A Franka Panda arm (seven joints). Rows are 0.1 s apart.
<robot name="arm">
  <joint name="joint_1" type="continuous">
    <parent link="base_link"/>
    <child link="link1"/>
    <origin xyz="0 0 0.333"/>
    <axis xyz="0 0 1"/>
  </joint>
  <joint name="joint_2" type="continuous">
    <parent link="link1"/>
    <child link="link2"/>
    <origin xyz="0 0 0"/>
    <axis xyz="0 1 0"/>
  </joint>
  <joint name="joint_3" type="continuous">
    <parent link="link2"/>
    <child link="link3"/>
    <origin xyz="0 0 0.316"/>
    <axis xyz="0 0 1"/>
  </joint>
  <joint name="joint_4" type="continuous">
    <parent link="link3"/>
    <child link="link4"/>
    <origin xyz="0.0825 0 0"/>
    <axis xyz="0 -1 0"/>
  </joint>
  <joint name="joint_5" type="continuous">
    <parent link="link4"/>
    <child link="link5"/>
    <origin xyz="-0.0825 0 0.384"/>
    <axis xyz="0 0 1"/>
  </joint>
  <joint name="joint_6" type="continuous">
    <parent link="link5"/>
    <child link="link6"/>
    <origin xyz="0 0 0"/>
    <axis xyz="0 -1 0"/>
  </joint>
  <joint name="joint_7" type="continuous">
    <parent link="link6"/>
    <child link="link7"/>
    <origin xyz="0.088 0 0"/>
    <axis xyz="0 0 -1"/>
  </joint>
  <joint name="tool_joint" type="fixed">
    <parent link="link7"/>
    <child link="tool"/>
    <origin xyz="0 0 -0.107" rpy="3.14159 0 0"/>
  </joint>
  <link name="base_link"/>
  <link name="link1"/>
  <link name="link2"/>
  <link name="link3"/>
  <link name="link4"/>
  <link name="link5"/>
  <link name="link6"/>
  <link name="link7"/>
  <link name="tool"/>
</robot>
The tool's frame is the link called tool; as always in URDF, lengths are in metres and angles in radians. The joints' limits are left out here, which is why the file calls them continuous.
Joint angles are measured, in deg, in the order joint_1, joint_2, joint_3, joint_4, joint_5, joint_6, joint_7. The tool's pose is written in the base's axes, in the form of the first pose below.
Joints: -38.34, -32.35, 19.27, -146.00, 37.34, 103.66, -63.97
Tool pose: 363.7 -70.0 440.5; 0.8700 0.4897 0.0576; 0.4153 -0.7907 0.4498; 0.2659 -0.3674 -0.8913
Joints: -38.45, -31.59, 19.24, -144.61, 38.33, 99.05, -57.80
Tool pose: 363.7 -63.0 443.5; 0.9167 0.3995 0.0105; 0.3405 -0.7946 0.5027; 0.2091 -0.4572 -0.8644
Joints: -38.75, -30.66, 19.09, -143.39, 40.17, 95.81, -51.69
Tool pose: 365.7 -59.3 446.8; 0.9550 0.2964 -0.0098; 0.2518 -0.7929 0.5549; 0.1567 -0.5323 -0.8319
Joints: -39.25, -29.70, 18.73, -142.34, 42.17, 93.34, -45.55
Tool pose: 367.9 -59.5 450.1; 0.9829 0.1835 -0.0143; 0.1548 -0.7825 0.6031; 0.0995 -0.5951 -0.7975
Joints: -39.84, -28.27, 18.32, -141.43, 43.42, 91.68, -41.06
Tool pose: 370.8 -63.5 449.8; 0.9956 0.0918 -0.0185; 0.0824 -0.7639 0.6400; 0.0446 -0.6387 -0.7681
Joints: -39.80, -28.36, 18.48, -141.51, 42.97, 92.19, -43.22
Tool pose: 371.0 -63.5 449.3; 0.9911 0.1315 -0.0185; 0.1136 -0.7683 0.6299; 0.0686 -0.6264 -0.7764
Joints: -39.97, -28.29, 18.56, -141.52, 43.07, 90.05, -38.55
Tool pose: 367.8 -60.3 447.8; 0.9977 0.0471 -0.0478; 0.0669 -0.7591 0.6475; -0.0058 -0.6492 -0.7606
